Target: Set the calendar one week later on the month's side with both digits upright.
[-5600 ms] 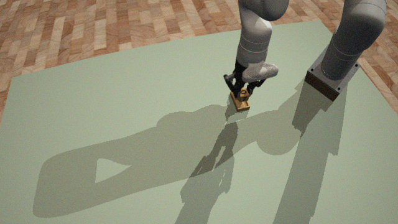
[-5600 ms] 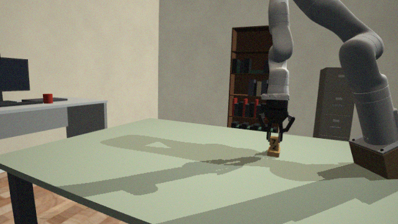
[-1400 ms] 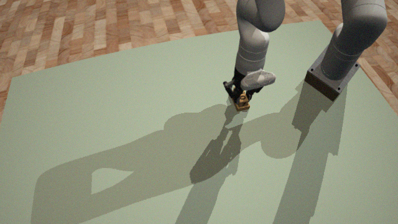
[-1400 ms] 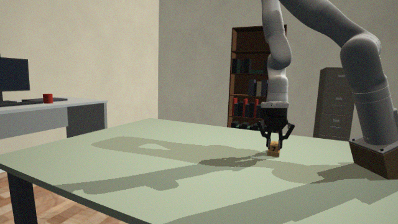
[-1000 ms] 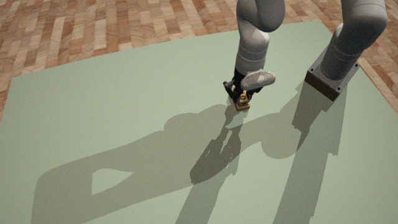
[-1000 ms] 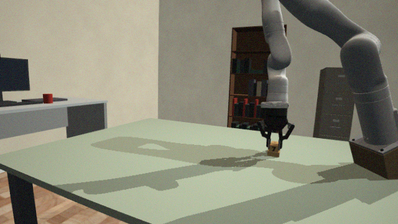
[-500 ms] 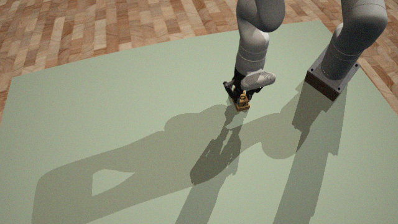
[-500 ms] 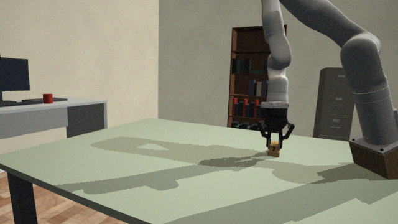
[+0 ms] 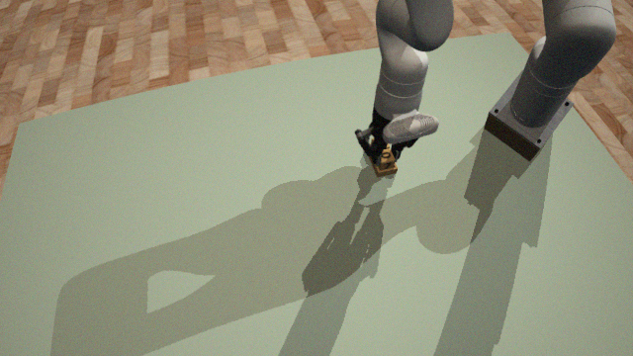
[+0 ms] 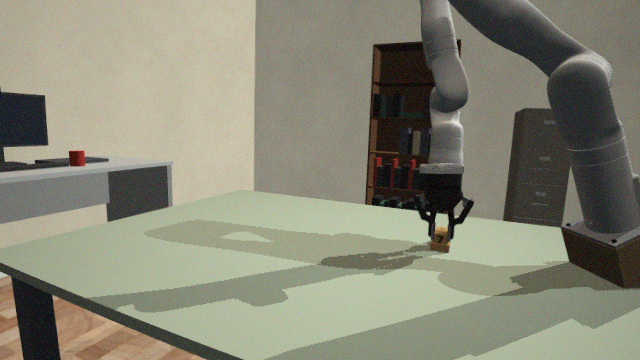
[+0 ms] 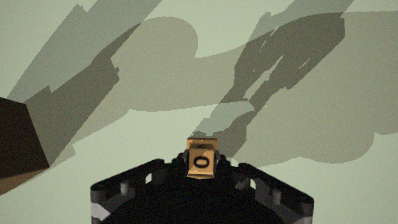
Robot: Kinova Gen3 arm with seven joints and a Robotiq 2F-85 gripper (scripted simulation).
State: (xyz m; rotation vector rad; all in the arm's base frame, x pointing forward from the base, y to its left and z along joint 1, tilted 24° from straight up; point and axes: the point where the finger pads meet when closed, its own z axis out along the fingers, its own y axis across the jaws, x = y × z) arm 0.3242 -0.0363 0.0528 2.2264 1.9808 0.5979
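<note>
My hand is 30 mm above the wooden tray and 10 mm to the left of it. From my hand the other things lie so: cube: 30 mm to the right, 10 mm below.
</note>
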